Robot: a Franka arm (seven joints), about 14 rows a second.
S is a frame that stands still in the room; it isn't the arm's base.
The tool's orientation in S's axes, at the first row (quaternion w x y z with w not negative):
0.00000 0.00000 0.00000 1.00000
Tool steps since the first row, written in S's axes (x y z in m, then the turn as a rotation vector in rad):
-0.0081 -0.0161 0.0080 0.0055 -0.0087 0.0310
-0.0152 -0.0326 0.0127 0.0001 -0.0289 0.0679
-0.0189 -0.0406 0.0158 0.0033 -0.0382 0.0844
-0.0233 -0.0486 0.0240 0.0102 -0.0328 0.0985
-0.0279 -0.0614 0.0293 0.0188 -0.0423 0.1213
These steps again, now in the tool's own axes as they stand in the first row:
0.0081 0.0161 0.0080 -0.0055 0.0087 0.0310
0.0152 0.0326 0.0127 -0.0001 0.0289 0.0679
0.0189 0.0406 0.0158 -0.0033 0.0382 0.0844
0.0233 0.0486 0.0240 -0.0102 0.0328 0.0985
0.0279 0.0614 0.0293 -0.0188 0.0423 0.1213

